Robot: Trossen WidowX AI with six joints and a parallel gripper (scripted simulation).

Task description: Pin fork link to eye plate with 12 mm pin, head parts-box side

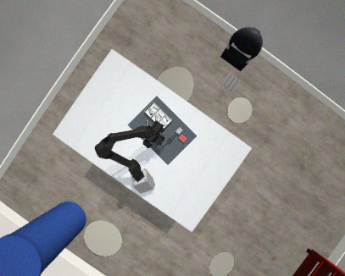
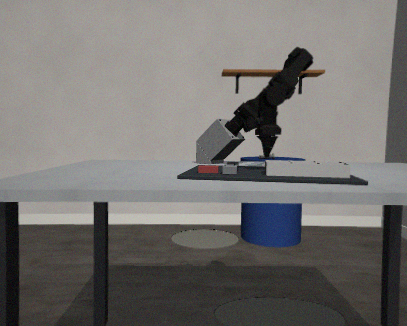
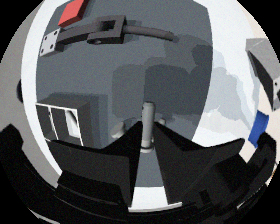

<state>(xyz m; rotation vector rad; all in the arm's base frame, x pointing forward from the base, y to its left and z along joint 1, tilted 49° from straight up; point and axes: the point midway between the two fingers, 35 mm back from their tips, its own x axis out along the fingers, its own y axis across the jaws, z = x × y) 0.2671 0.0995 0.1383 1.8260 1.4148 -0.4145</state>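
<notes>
Right now my hand is 3 cm above the grey pin. Also, from my hand: dark mat (7 cm ahead, 1 cm to the left, 8 cm below); fork link (6 cm ahead, 10 cm to the right, 6 cm below); eye plate (10 cm ahead, 9 cm to the right, 6 cm below).
</notes>
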